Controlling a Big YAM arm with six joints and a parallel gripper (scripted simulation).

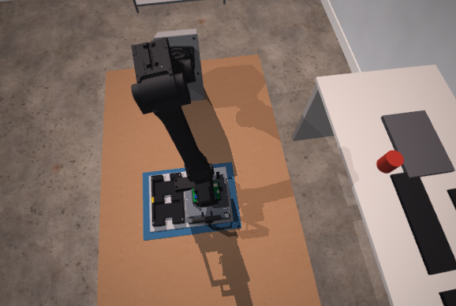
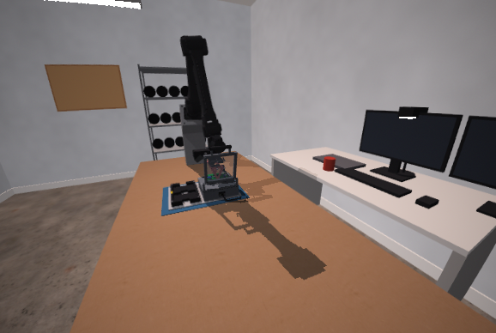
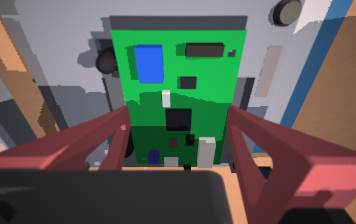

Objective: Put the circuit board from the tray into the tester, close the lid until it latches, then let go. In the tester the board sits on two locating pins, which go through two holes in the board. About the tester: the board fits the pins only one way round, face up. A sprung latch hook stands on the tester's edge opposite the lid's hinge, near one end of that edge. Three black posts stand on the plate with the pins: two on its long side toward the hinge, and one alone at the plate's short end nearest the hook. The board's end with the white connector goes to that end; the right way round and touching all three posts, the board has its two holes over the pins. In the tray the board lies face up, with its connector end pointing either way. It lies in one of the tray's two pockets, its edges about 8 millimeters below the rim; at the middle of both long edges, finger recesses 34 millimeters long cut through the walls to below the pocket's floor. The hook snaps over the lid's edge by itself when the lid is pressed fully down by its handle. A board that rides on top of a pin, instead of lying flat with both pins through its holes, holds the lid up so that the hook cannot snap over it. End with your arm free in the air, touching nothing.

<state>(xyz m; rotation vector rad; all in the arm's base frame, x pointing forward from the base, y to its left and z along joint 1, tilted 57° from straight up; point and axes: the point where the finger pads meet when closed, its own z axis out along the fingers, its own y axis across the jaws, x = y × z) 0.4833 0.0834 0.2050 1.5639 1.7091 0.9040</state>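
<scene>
Now: the green circuit board right at my hand. From my hand the other things lie so: clear lid 12 cm ahead, 2 cm to the left, 10 cm above.
</scene>
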